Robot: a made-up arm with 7 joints.
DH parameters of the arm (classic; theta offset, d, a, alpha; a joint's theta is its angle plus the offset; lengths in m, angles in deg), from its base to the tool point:
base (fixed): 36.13 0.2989 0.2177 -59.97
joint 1: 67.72 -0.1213 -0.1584 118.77
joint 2: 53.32 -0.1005 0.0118 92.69
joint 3: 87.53 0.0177 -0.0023 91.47
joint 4: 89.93 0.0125 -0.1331 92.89
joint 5: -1.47 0.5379 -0.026 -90
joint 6: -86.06 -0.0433 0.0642 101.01
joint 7: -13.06 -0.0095 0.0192 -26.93
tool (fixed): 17.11 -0.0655 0 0
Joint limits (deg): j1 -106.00..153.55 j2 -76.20..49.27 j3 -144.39..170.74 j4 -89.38..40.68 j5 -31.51..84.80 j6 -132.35..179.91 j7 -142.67..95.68
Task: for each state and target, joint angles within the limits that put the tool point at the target. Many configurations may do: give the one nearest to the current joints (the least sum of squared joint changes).
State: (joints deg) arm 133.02 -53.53 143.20 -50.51 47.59 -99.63 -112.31
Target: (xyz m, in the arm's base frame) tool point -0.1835 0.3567 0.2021
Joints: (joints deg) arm 114.21 -68.53 162.06 -89.38 39.37 -108.92 -116.78
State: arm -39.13 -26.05 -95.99 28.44 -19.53 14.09 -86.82
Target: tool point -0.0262 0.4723 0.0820
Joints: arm -23.83 -19.40 -126.10 19.89 -19.41 10.25 -87.95
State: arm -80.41 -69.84 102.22 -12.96 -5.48 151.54 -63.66
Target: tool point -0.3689 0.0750 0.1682
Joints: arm -103.42 -63.35 81.66 -7.51 -2.04 133.59 -55.95
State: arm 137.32 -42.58 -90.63 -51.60 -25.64 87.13 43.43
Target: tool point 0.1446 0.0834 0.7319
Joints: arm 145.27 -56.26 -137.01 -11.90 -18.14 55.67 49.00
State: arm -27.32 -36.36 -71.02 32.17 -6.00 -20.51 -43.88
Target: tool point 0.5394 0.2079 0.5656
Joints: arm -49.67 -16.77 -56.51 6.38 -8.77 -20.96 -44.29
